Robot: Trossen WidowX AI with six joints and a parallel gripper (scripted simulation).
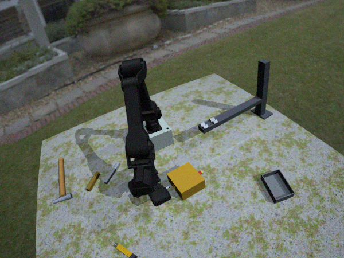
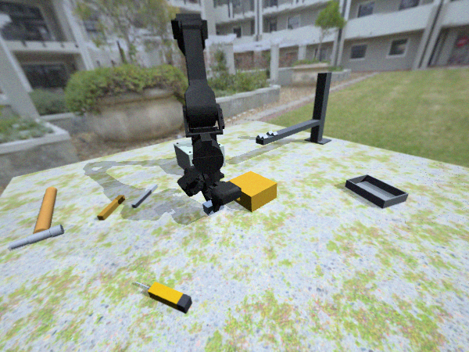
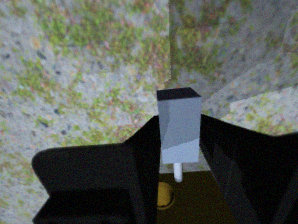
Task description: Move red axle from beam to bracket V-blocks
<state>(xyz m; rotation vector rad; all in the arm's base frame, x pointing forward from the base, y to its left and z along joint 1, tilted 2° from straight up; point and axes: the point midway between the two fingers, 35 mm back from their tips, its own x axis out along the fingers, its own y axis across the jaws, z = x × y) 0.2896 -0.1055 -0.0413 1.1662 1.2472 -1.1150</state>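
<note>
My gripper tip is now 20 mm to the right of the grey block tool and 10 mm below it. From my gripper tip the other things lie so: yellow-and-black tool (160 mm ahead, 180 mm to the right); grey bar (200 mm behind, 140 mm to the right); yellow beam (120 mm to the left, 20 mm above).
</note>
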